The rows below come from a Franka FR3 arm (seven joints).
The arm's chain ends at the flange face. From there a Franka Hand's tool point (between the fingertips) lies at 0.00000 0.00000 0.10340 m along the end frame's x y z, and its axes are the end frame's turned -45 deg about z.
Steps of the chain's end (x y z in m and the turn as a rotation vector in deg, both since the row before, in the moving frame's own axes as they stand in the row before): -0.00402 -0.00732 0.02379 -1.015 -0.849 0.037; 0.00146 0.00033 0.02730 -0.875 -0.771 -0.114; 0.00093 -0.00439 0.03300 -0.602 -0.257 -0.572; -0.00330 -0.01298 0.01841 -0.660 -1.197 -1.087
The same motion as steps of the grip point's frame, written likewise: -0.00005 -0.00781 0.02376 -0.117 -1.318 0.037; -0.00130 0.00140 0.02728 -0.074 -1.164 -0.114; 0.00267 -0.00200 0.03299 -0.244 -0.607 -0.572; 0.00447 -0.01217 0.01838 0.380 -1.313 -1.087
